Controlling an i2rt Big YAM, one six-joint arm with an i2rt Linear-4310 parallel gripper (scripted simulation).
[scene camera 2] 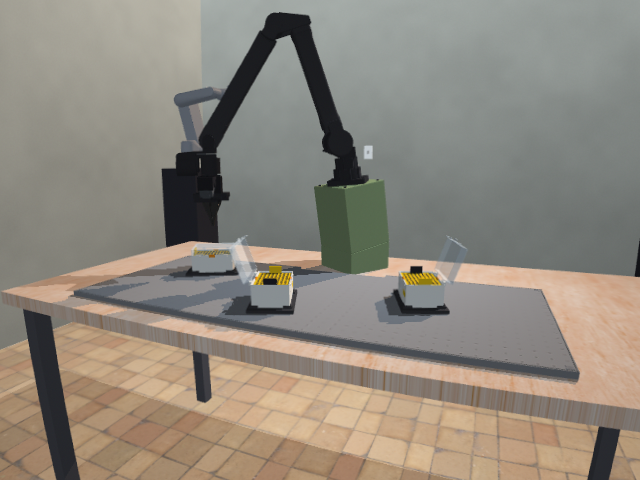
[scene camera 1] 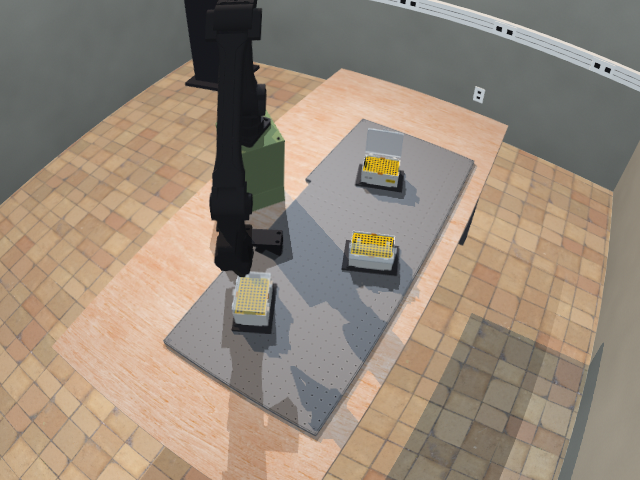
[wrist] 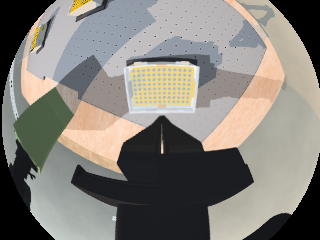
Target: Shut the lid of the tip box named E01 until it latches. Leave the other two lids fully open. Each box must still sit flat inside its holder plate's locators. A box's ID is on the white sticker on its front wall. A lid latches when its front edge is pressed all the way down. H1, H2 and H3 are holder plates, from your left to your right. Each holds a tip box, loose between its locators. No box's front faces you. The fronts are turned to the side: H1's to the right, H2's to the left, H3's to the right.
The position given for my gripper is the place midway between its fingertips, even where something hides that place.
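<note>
In scene camera 1 I see a lid point(scene camera 1: 386, 143) and a box point(scene camera 1: 362, 264). Scene camera 2 gives me the box point(scene camera 2: 264, 296) too, and as for the wrist view, it shows me my gripper point(wrist: 162, 119).
</note>
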